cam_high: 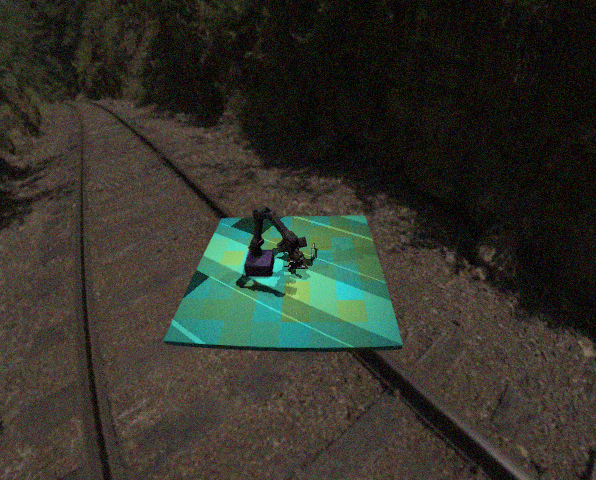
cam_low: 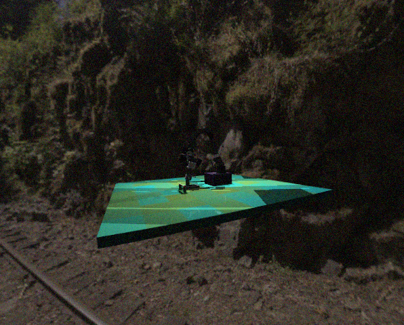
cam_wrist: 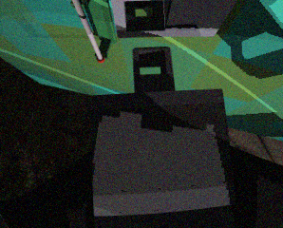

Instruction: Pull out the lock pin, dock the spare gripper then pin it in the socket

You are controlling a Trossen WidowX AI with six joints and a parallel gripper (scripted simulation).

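Now: gripper tip 2 cm short of the mount, 1 cm to the left of it and 13 cm above it. Round my gripper tip: spare gripper 1 cm to the right.
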